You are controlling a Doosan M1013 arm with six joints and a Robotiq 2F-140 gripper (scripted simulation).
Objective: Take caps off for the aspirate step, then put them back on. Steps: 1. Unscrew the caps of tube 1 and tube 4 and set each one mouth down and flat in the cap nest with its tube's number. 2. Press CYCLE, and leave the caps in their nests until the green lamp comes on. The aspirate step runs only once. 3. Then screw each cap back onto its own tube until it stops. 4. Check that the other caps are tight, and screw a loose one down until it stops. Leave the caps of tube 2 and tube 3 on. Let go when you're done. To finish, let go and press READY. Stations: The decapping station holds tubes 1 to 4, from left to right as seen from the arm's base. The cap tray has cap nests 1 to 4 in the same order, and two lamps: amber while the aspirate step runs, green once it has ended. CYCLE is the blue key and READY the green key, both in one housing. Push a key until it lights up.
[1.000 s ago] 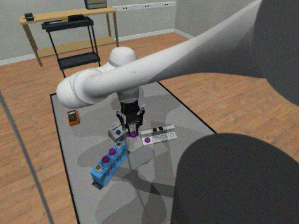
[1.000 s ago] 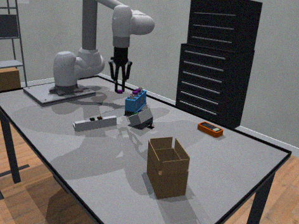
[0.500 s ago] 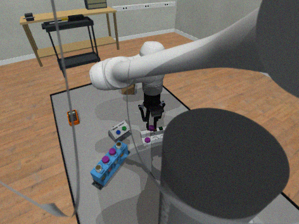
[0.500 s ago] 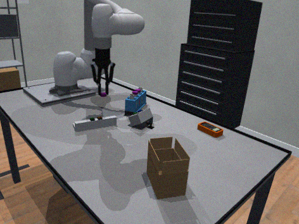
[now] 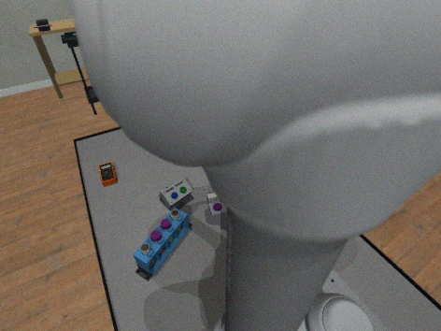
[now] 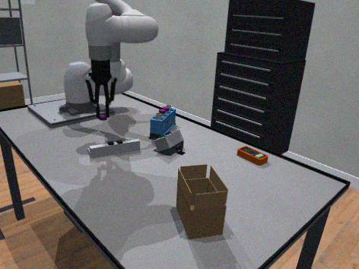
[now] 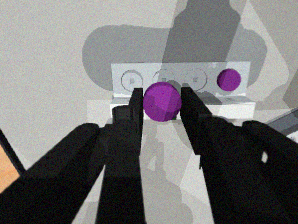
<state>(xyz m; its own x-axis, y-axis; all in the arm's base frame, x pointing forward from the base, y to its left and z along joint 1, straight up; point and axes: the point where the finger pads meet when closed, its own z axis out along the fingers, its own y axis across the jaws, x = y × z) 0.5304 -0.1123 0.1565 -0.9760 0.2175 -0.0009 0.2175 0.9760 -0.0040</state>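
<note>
Now: hand 13 cm short of the blue cycle key, 26 cm to the right of it and 12 cm above it. Also, from my hand: grey key housing: 15 cm ahead, 24 cm to the left, 13 cm below; then green ready key: 14 cm ahead, 22 cm to the left, 12 cm below; then purple cap: 3 cm ahead, 11 cm to the left, 17 cm below.
</note>
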